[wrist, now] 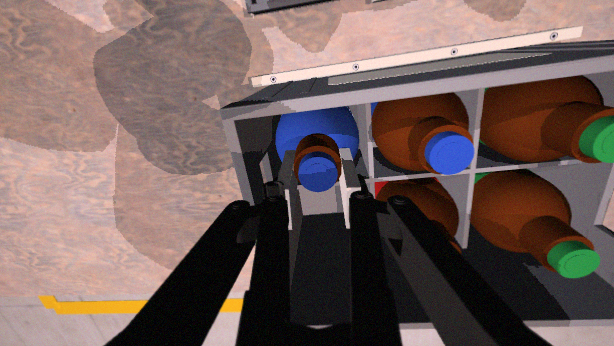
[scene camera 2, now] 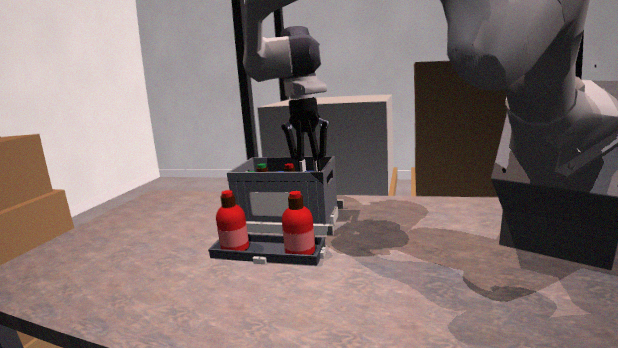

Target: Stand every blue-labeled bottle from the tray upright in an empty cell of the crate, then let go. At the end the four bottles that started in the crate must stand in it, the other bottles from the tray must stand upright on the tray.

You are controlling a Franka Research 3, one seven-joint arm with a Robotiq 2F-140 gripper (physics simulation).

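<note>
My gripper (scene camera 2: 309,167) (wrist: 317,165) points down over the right end of the crate (scene camera 2: 280,176) (wrist: 235,150) and is shut on the brown neck of a blue bottle (wrist: 317,120) with a blue cap. That bottle is upright inside the corner cell; its base is hidden. In the wrist view a brown bottle with a blue cap (wrist: 449,152), two brown bottles with green caps (wrist: 602,140) (wrist: 574,259) and a partly hidden brown bottle (wrist: 425,205) stand in other cells. Two red bottles (scene camera 2: 232,227) (scene camera 2: 298,230) stand upright on the tray (scene camera 2: 265,258).
The tray is in front of the crate on the table (scene camera 2: 165,295). A pale strip (wrist: 405,59) runs along the crate's side. A grey box (scene camera 2: 360,145) and a brown panel (scene camera 2: 450,130) are behind. Cardboard boxes (scene camera 2: 30,220) are at the left. The crate's dividers separate the cells.
</note>
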